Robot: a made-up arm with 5 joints.
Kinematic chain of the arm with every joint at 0, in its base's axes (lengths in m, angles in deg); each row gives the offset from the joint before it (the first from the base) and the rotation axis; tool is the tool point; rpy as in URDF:
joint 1: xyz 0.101 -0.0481 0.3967 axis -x
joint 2: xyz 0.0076 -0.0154 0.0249 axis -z
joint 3: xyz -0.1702 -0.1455 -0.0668 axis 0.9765 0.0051 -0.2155
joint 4: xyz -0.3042 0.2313 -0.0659 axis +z
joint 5: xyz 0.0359 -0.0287 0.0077 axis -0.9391 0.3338 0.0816
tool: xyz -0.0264 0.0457 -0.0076 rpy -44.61 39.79 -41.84
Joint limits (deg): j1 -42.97..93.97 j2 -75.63..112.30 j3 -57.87..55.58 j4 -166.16..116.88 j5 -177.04..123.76
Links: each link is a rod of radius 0.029 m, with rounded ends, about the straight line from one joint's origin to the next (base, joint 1, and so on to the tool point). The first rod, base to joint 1, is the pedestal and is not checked.
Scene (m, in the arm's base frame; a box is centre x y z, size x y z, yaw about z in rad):
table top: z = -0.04
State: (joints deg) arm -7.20 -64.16 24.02 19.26 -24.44
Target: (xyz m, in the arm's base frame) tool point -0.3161 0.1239 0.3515
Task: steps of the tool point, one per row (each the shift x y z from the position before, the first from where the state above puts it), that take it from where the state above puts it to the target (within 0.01 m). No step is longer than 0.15 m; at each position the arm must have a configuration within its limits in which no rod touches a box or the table.
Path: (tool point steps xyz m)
1: -0.0765 0.0878 0.0246
2: -0.0519 0.1053 0.0123
3: -0.0240 0.1148 -0.0028
4: 0.0054 0.1156 -0.0187
5: 0.0343 0.1073 -0.0332

